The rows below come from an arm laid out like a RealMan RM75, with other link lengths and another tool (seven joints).
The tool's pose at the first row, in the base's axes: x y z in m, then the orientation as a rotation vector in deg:
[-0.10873 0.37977 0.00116 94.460 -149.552 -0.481]
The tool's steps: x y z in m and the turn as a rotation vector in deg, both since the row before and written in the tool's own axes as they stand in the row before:
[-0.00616 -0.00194 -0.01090 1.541 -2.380 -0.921]
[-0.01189 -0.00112 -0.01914 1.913 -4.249 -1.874]
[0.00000 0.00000 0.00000 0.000 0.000 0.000]
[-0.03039 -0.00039 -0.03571 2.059 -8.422 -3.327]
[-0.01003 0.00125 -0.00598 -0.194 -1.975 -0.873]
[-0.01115 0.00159 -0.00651 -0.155 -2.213 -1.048]
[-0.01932 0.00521 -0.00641 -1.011 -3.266 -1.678]
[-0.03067 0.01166 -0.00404 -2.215 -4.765 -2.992]
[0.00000 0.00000 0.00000 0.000 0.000 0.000]
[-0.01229 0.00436 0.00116 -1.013 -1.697 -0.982]
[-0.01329 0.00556 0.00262 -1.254 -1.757 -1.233]
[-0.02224 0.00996 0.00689 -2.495 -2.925 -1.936]
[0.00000 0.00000 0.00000 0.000 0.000 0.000]
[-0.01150 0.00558 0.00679 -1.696 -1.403 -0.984]
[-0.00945 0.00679 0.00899 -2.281 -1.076 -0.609]
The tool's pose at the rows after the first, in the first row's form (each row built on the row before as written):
[-0.10381 0.38476 0.01171 97.184 -151.181 -0.478]
[-0.09772 0.39508 0.03083 -97.372 146.198 1.530]
[-0.09772 0.39508 0.03083 -97.372 146.198 1.530]
[-0.08761 0.42090 0.06865 -96.866 136.521 5.614]
[-0.08645 0.42952 0.07654 -97.082 134.407 7.318]
[-0.08560 0.43894 0.08547 -97.336 131.947 9.107]
[-0.08626 0.45670 0.09668 -98.148 128.402 12.577]
[-0.09082 0.48662 0.10998 -100.070 122.808 18.224]
[-0.09082 0.48662 0.10998 -100.070 122.808 18.224]
[-0.09279 0.49901 0.11373 -100.721 120.897 20.466]
[-0.09589 0.51296 0.11693 -101.681 118.718 22.933]
[-0.10215 0.53719 0.12078 -103.288 115.176 27.468]
[-0.10215 0.53719 0.12078 -103.288 115.176 27.468]
[-0.10621 0.55108 0.12069 -104.350 113.426 30.147]
[-0.11196 0.56436 0.11807 -105.582 112.267 33.303]

